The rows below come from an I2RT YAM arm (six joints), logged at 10 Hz.
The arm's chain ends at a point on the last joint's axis. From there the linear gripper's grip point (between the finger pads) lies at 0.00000 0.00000 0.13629 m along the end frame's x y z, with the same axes.
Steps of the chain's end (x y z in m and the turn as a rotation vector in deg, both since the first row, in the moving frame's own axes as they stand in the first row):
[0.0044, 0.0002, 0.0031, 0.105, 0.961, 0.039]
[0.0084, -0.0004, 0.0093, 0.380, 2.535, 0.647]
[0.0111, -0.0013, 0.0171, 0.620, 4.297, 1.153]
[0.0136, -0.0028, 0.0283, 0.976, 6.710, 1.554]
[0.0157, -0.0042, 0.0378, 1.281, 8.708, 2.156]
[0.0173, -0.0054, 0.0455, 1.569, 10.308, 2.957]
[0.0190, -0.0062, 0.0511, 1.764, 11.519, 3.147]
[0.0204, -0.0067, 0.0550, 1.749, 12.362, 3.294]
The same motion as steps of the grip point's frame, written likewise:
[0.0067, 0.0000, 0.0031, 0.105, 0.961, 0.039]
[0.0144, -0.0013, 0.0092, 0.380, 2.535, 0.647]
[0.0213, -0.0027, 0.0167, 0.620, 4.297, 1.153]
[0.0296, -0.0049, 0.0273, 0.976, 6.710, 1.554]
[0.0364, -0.0068, 0.0362, 1.281, 8.708, 2.156]
[0.0418, -0.0085, 0.0432, 1.569, 10.308, 2.957]
[0.0463, -0.0096, 0.0483, 1.764, 11.519, 3.147]
[0.0497, -0.0100, 0.0518, 1.749, 12.362, 3.294]

